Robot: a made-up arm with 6 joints. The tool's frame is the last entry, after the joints.
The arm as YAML. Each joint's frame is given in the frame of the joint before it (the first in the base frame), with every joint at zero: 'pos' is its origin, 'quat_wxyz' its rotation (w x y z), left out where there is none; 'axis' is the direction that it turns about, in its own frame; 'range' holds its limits. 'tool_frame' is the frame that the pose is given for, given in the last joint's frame.
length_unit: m
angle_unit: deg
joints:
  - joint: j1
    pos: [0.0, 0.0, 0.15]
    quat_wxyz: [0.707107, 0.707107, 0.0, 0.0]
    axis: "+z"
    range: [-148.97, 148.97]
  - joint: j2
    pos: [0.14, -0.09, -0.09]
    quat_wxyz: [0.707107, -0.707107, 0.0, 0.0]
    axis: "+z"
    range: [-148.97, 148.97]
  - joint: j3
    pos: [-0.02, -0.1, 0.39]
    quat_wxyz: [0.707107, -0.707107, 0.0, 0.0]
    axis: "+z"
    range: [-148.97, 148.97]
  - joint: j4
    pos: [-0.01, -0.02, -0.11]
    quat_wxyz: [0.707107, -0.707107, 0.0, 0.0]
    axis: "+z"
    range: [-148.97, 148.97]
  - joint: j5
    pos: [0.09, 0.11, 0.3]
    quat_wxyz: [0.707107, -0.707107, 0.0, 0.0]
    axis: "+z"
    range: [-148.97, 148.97]
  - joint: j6
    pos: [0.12, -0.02, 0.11]
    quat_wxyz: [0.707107, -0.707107, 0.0, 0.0]
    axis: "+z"
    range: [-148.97, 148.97]
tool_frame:
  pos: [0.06, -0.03, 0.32]
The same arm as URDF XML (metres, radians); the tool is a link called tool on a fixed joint. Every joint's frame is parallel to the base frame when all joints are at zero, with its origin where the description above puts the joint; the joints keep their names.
<robot name="arm">
  <joint name="tool_joint" type="fixed">
    <parent link="link6"/>
    <child link="tool"/>
    <origin xyz="0.06 -0.03 0.32"/>
  </joint>
  <joint name="j6" type="revolute">
    <parent link="link5"/>
    <child link="link6"/>
    <origin xyz="0.12 -0.11 -0.02"/>
    <axis xyz="0 0 1"/>
    <limit lower="-2.6" upper="2.6"/>
  </joint>
  <joint name="j5" type="revolute">
    <parent link="link4"/>
    <child link="link5"/>
    <origin xyz="0.09 -0.11 -0.3"/>
    <axis xyz="0 -1 0"/>
    <limit lower="-2.6" upper="2.6"/>
  </joint>
  <joint name="j4" type="revolute">
    <parent link="link3"/>
    <child link="link4"/>
    <origin xyz="-0.01 -0.11 0.02"/>
    <axis xyz="0 0 -1"/>
    <limit lower="-2.6" upper="2.6"/>
  </joint>
  <joint name="j3" type="revolute">
    <parent link="link2"/>
    <child link="link3"/>
    <origin xyz="-0.02 -0.1 0.39"/>
    <axis xyz="0 1 0"/>
    <limit lower="-2.6" upper="2.6"/>
  </joint>
  <joint name="j2" type="revolute">
    <parent link="link1"/>
    <child link="link2"/>
    <origin xyz="0.14 0.09 -0.09"/>
    <axis xyz="0 0 1"/>
    <limit lower="-2.6" upper="2.6"/>
  </joint>
  <joint name="j1" type="revolute">
    <parent link="base_link"/>
    <child link="link1"/>
    <origin xyz="0 0 0.15"/>
    <axis xyz="0 -1 0"/>
    <limit lower="-2.6" upper="2.6"/>
  </joint>
  <link name="base_link"/>
  <link name="link1"/>
  <link name="link2"/>
  <link name="link3"/>
  <link name="link4"/>
  <link name="link5"/>
  <link name="link6"/>
  <link name="tool"/>
</robot>

